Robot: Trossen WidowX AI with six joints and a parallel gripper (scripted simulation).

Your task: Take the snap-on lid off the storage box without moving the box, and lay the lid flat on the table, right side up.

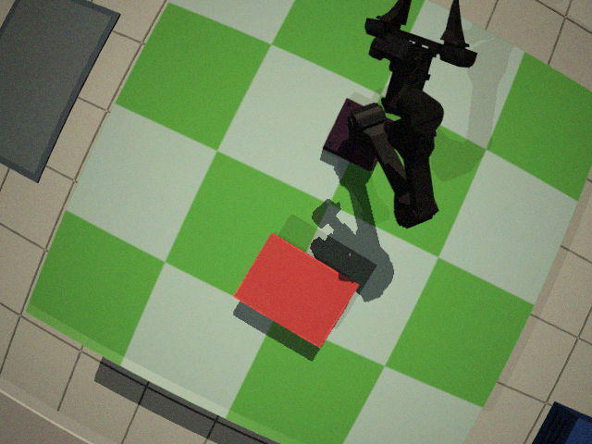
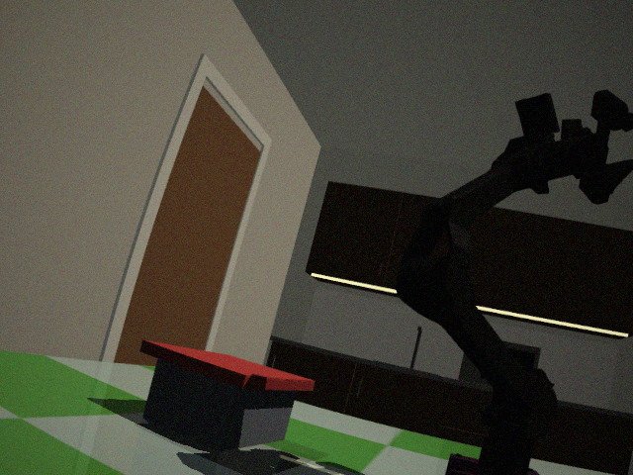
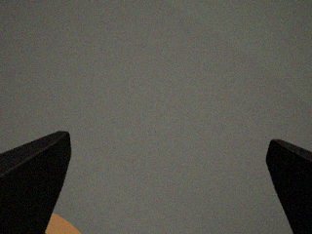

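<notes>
My gripper tip is 570 mm short of the flat red lid, 50 mm to the right of it and 500 mm above it. The rest, counted from my gripper tip: grey storage box (570 mm ahead, 50 mm to the left, 550 mm below).
</notes>
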